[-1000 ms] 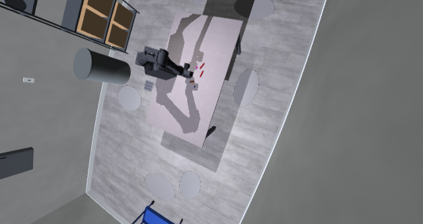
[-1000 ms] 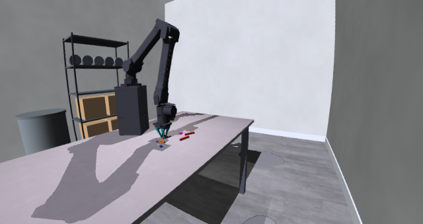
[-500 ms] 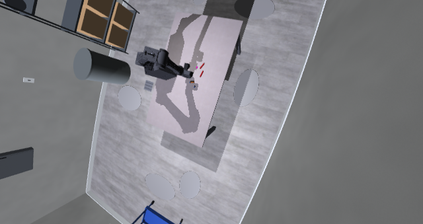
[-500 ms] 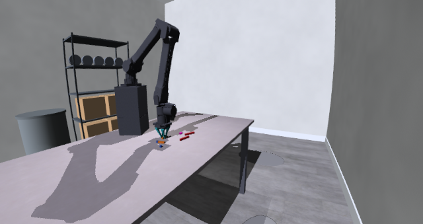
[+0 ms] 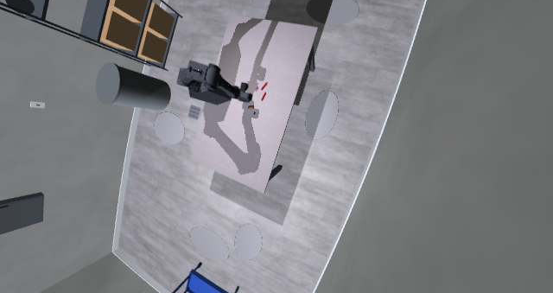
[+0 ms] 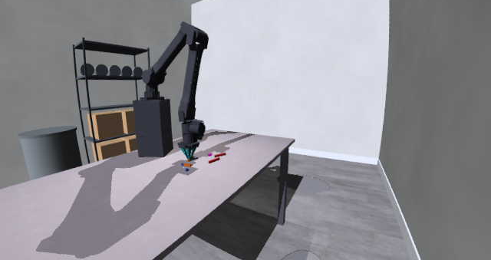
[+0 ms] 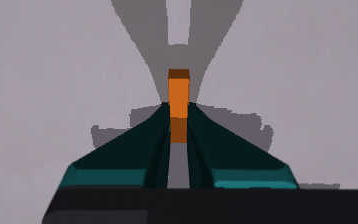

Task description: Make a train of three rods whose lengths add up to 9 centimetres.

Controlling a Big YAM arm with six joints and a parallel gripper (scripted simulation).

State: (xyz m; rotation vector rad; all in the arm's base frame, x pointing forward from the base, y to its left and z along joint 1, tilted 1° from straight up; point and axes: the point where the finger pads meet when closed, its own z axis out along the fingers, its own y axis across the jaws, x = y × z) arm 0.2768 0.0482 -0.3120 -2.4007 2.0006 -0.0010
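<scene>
The magenta rod lies 12 cm to the left of my hand, 3 cm ahead of it and 1 cm below it.
</scene>
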